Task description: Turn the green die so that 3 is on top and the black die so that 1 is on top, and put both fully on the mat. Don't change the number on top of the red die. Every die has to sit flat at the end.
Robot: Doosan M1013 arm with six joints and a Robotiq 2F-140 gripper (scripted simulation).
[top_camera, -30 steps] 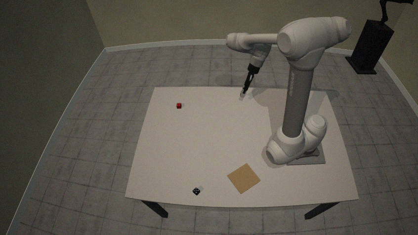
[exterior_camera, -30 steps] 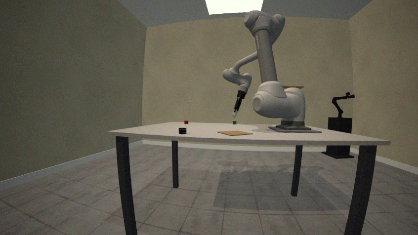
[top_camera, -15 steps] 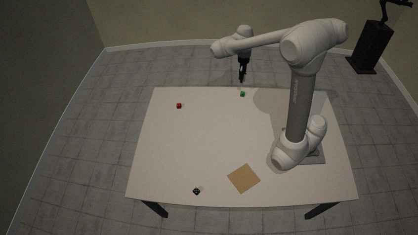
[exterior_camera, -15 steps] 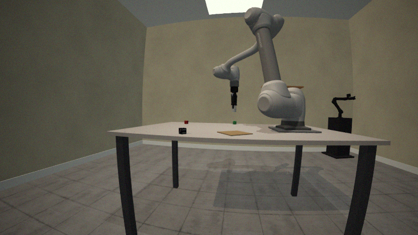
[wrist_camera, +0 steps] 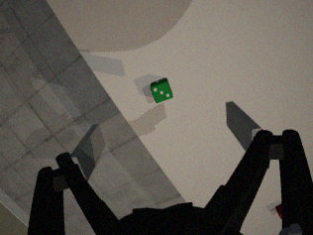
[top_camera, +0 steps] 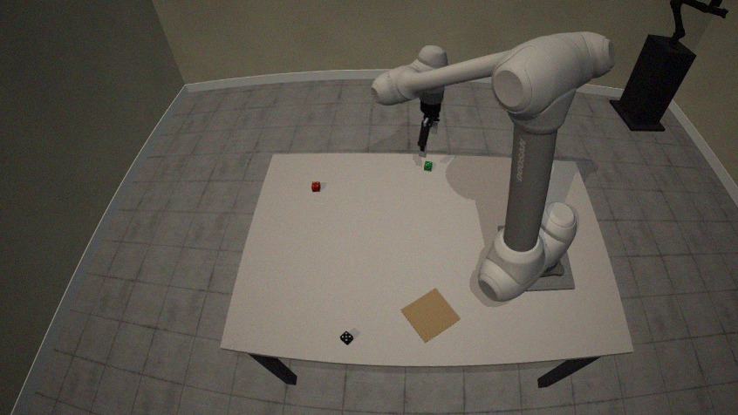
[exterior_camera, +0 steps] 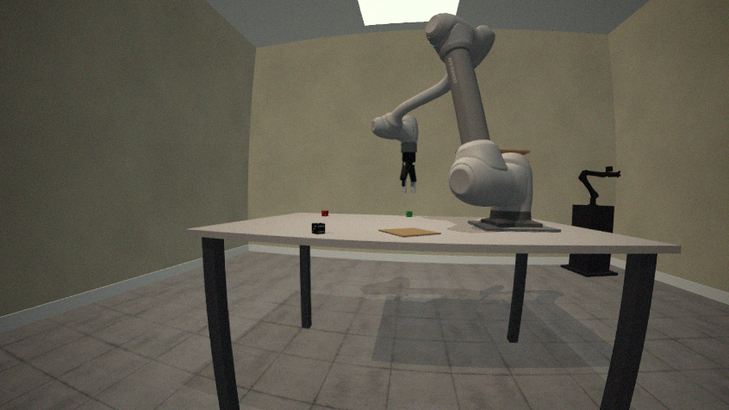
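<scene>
My gripper is now 130 mm above the green die and 10 mm past it. From my hand the other things lie so: red die: 460 mm ahead, 130 mm below, 80 mm to the left; then black die: 710 mm to the left, 340 mm ahead, 130 mm below; then tan mat: 650 mm to the left, 140 mm below, 70 mm ahead.
</scene>
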